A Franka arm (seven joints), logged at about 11 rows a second.
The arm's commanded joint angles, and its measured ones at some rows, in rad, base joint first. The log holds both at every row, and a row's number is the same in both.
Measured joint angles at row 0:
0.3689 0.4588 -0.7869 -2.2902 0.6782 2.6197 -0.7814
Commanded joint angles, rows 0 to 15:
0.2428 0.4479 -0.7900 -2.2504 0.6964 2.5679 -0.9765
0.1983 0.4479 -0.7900 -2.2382 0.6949 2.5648 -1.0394
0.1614 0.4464 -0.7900 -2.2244 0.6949 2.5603 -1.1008
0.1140 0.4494 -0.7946 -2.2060 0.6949 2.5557 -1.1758
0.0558 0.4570 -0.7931 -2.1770 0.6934 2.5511 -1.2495
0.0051 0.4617 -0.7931 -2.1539 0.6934 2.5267 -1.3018
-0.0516 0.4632 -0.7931 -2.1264 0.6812 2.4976 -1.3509
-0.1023 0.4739 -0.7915 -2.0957 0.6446 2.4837 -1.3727
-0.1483 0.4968 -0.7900 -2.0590 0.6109 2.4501 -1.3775
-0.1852 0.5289 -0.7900 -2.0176 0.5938 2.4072 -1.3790
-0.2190 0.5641 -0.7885 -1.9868 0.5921 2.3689 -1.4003
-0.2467 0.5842 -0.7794 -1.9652 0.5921 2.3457 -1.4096
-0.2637 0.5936 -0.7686 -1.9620 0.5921 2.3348 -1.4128
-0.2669 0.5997 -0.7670 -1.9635 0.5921 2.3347 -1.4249
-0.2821 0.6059 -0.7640 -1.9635 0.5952 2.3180 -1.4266
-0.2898 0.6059 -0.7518 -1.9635 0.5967 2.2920 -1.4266
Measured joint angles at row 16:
-0.2580 0.5914 -0.7740 -1.9898 0.6037 2.3496 -1.4105
